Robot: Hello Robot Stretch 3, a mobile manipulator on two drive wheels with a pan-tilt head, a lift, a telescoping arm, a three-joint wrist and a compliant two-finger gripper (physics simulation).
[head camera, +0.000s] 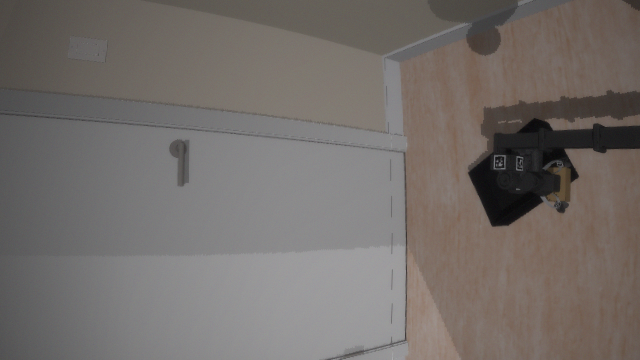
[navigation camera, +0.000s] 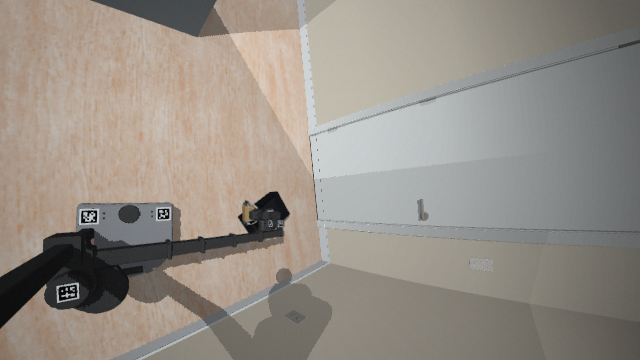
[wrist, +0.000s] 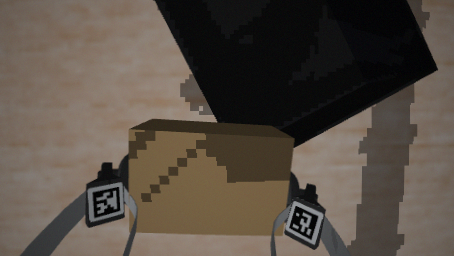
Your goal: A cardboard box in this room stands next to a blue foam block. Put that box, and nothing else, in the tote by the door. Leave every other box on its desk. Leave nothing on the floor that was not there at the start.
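Frame: origin at the robot's base, x up, y right, z ahead, level; millimetres.
Where they show: gripper, fingertip midpoint: (head camera: 565, 185) (navigation camera: 244, 213); robot's base, link origin: (navigation camera: 129, 213).
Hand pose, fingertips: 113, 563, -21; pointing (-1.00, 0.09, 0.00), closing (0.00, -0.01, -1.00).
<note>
Things, the pixels of their top centre, and the offset from my fingertips, as dx, dy, dz.
- cardboard box, top centre: (head camera: 553, 184) (navigation camera: 251, 213) +57, +12, +0
- black open tote, top centre: (head camera: 513, 173) (navigation camera: 269, 215) -12, +183, -30
A cardboard box (head camera: 565, 186) (navigation camera: 246, 213) (wrist: 210, 205) is held between the two fingers of my gripper (head camera: 563, 184) (navigation camera: 247, 212) (wrist: 209, 177), which is shut on it. The black open tote (head camera: 484, 192) (navigation camera: 281, 201) (wrist: 360, 102) stands on the floor by the door. In the head view the box is at the tote's right edge, partly past it. In the wrist view the box is below the tote and covers its near corner. Its exact height above the tote is hard to tell. The blue foam block does not show.
The white door (head camera: 250, 200) (navigation camera: 475, 125) is beyond the tote. My extended arm (head camera: 570, 139) (navigation camera: 215, 244) reaches alongside the tote, near the wall corner. My base (navigation camera: 145, 227) is at the lower left. A dark grey object (navigation camera: 165, 15) is at the navigation view's top edge.
</note>
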